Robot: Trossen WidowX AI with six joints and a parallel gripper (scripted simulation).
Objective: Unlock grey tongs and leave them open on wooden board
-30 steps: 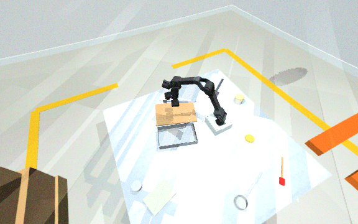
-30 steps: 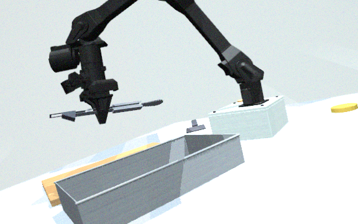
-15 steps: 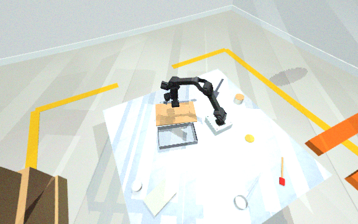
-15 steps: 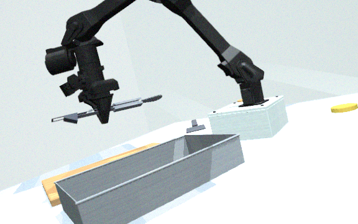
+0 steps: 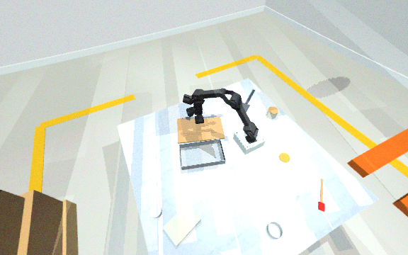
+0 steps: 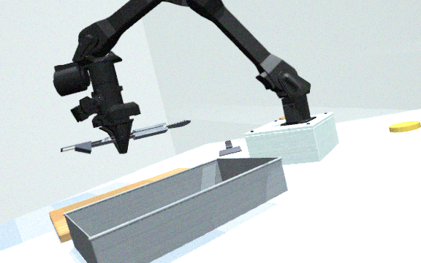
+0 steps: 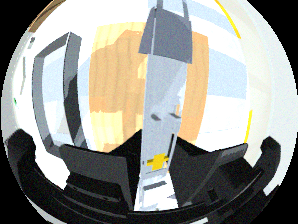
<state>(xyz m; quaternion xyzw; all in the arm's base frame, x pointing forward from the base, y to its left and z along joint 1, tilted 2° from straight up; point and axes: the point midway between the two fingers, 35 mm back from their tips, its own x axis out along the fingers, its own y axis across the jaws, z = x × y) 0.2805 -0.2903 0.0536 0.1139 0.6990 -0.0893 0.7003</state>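
My gripper tip is now 100 mm above the wooden board. The rest, counted from my gripper tip: dark scraper 500 mm behind, 100 mm to the right, 100 mm below; grey roasting tin 80 mm ahead, 230 mm to the left, 80 mm below; cork-topped jar 600 mm behind, 110 mm to the left, 70 mm below.
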